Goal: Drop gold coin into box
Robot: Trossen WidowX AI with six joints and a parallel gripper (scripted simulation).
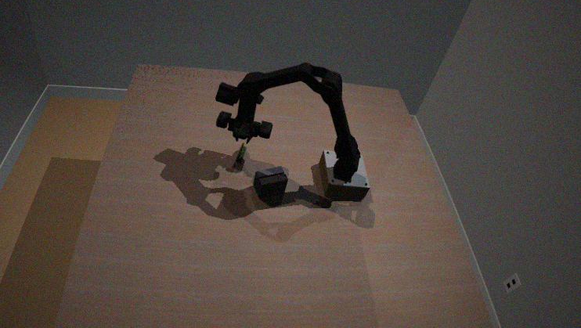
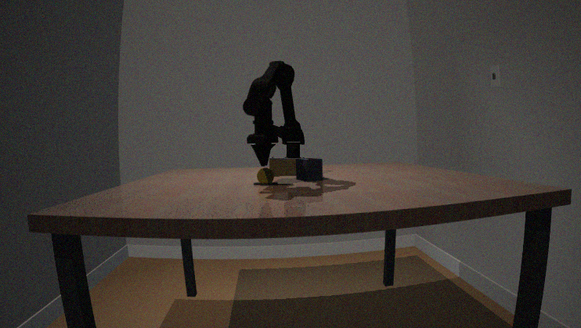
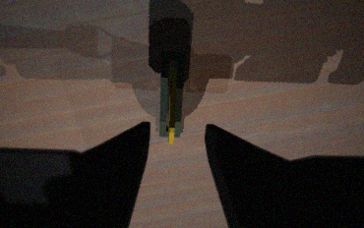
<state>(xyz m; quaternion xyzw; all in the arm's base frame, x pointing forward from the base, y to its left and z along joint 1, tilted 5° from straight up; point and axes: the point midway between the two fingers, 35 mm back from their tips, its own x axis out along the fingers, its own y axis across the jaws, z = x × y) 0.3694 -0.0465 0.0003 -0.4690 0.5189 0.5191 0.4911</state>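
The gold coin is 3 cm below my gripper tip.
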